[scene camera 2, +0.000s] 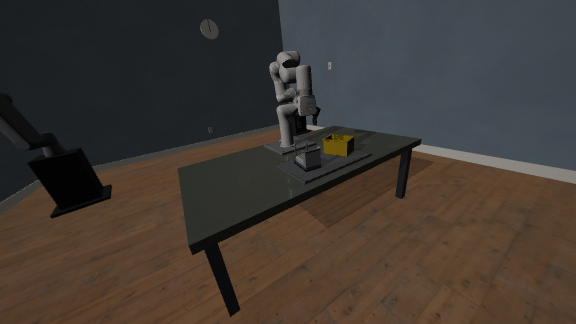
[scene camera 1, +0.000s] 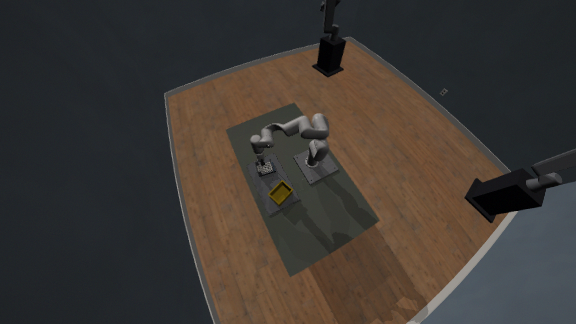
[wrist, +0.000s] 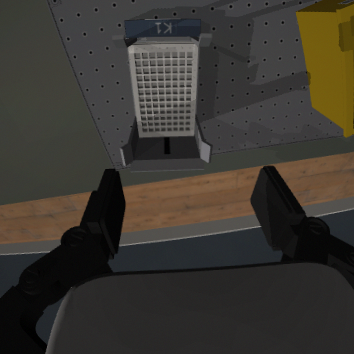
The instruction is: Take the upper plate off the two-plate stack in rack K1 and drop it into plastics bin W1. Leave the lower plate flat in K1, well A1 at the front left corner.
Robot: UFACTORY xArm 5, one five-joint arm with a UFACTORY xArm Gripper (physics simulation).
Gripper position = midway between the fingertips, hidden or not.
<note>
In view: the gripper (wrist: 189, 184) and a white gridded plate (wrist: 164, 73).
</note>
